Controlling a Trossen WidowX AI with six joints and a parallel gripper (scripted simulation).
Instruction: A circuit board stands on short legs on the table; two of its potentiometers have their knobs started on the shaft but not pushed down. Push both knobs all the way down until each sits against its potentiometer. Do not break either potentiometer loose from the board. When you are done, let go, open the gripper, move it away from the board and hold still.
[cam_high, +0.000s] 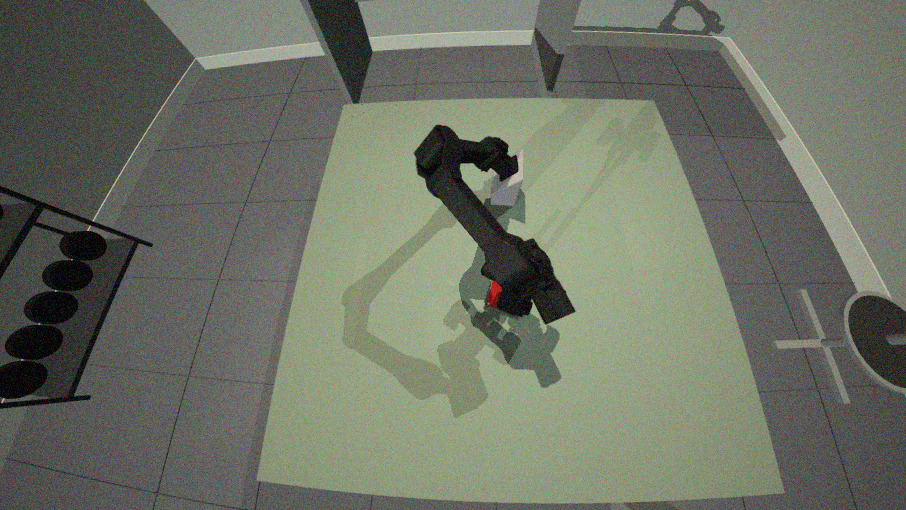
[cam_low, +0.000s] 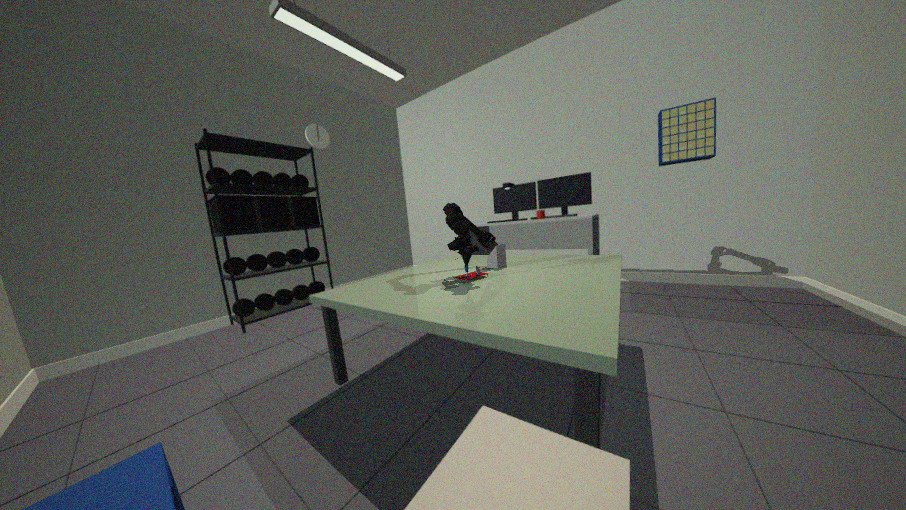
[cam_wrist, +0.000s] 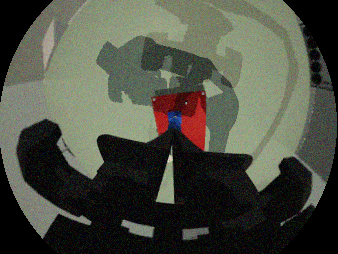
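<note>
The blue knob is 2 cm below my gripper tip.
</note>
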